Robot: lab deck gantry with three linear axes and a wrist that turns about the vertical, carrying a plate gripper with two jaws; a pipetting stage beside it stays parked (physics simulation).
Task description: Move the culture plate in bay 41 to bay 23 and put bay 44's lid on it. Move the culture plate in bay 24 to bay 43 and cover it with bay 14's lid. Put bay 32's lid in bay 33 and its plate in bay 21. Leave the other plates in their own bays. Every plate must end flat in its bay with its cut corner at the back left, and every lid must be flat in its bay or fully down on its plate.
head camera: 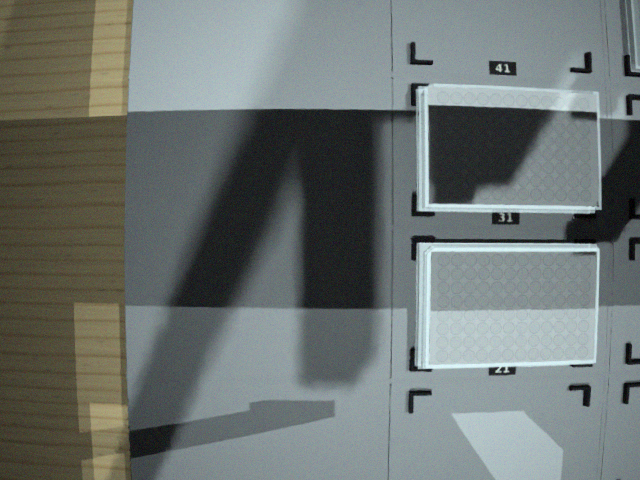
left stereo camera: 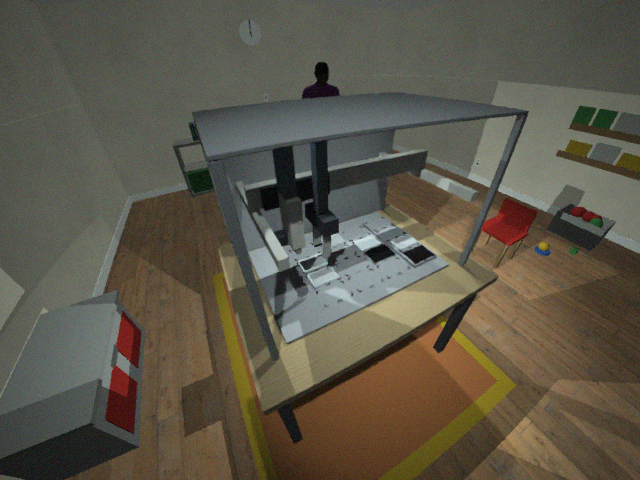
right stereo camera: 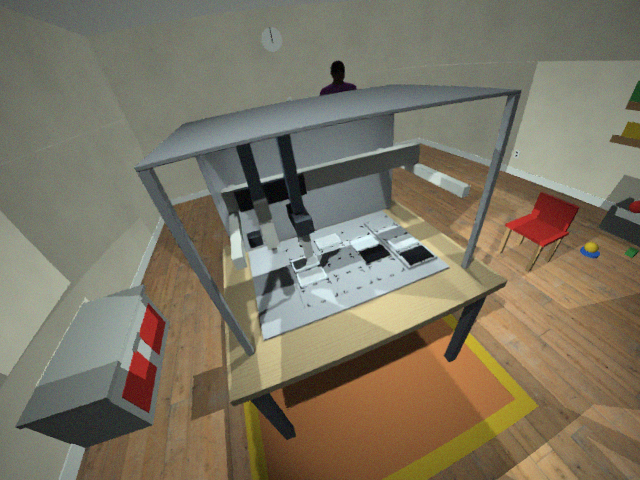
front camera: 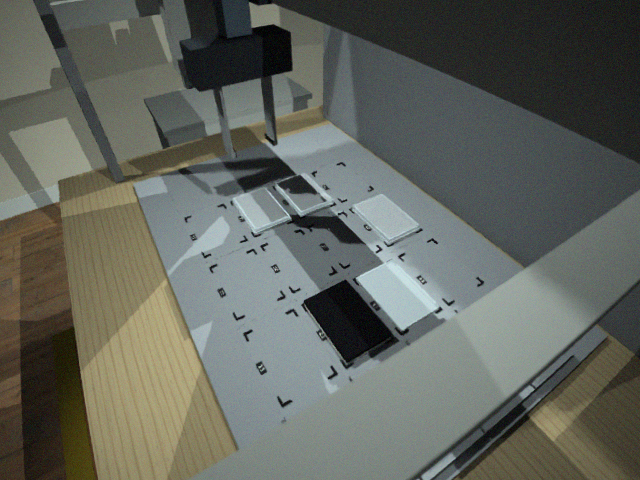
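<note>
My gripper [front camera: 251, 147], [left stereo camera: 322, 251], [right stereo camera: 306, 251]. White lid [front camera: 404, 302], out of frame in the head camera view. Black lid [front camera: 353, 328]. Roof [left stereo camera: 227, 132], [right stereo camera: 208, 135]. Rear panel [right stereo camera: 316, 146], [left stereo camera: 252, 168].
</note>
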